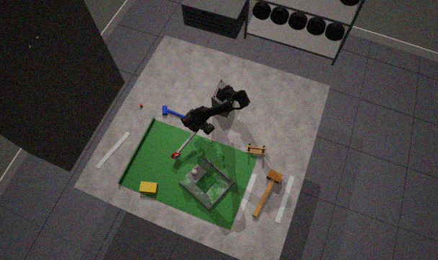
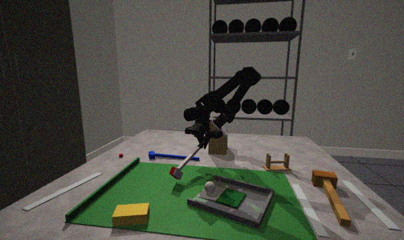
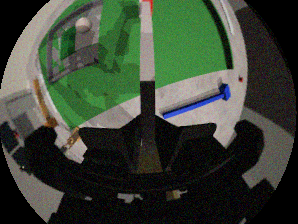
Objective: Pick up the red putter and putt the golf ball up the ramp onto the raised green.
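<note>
The red putter lies 110 mm ahead of my gripper tip, 40 mm to the right of it and 10 mm below it. The rest, counted from my gripper tip: green mat: 260 mm ahead, 90 mm below, 10 mm to the left; then blue putter: 180 mm to the right, 70 mm below, 70 mm behind; then white golf ball: 270 mm ahead, 60 mm below, 50 mm to the left.
</note>
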